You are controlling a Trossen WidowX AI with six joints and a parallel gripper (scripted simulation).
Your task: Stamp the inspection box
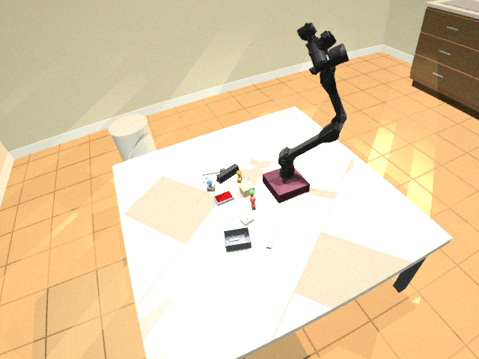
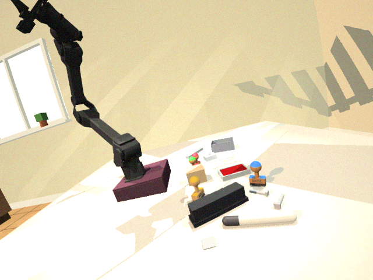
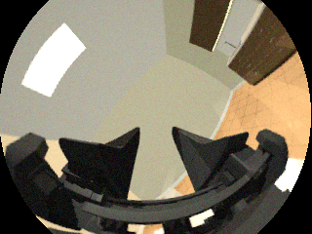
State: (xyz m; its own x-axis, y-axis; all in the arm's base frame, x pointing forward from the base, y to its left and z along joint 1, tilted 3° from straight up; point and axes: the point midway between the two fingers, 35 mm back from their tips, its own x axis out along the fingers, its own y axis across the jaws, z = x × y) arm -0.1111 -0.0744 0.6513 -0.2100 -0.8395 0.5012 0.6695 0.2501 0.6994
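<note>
Now: gripper tip 36 cm short of the green-knobbed stamp, 14 cm to the right of it and 69 cm above it. The rest, counted from my gripper tip: tan box: 37 cm ahead, 8 cm to the left, 69 cm below; yellow-knobbed stamp: 37 cm ahead, 2 cm to the right, 69 cm below; red-knobbed stamp: 38 cm ahead, 18 cm to the left, 69 cm below.
</note>
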